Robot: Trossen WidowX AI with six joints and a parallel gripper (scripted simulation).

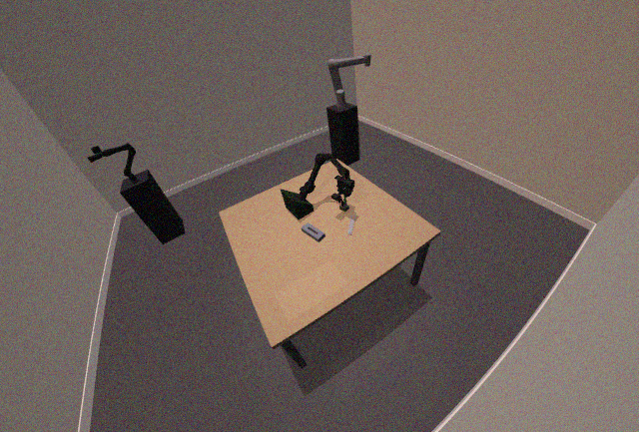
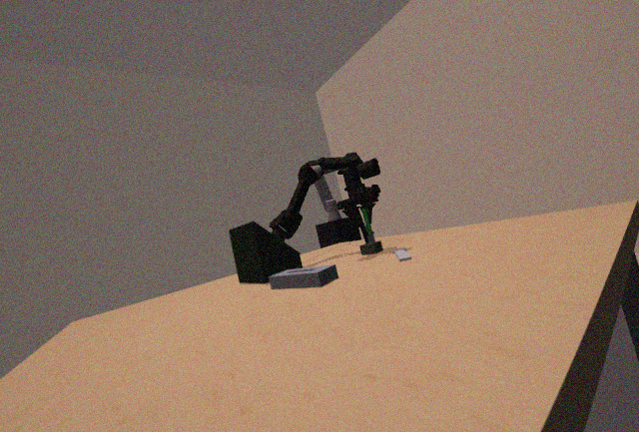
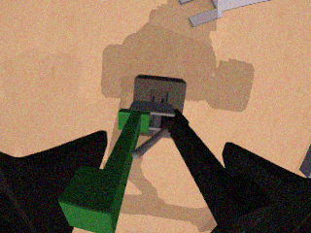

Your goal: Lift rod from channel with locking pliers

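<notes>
The dark block is 1 cm to the left of my gripper tip and 9 cm below it. From my gripper tip the other things lie so: grey channel block 5 cm ahead, 33 cm to the right, 8 cm below; grey piece 15 cm ahead, 4 cm to the right, 10 cm below; dark handle 2 cm to the right.
</notes>
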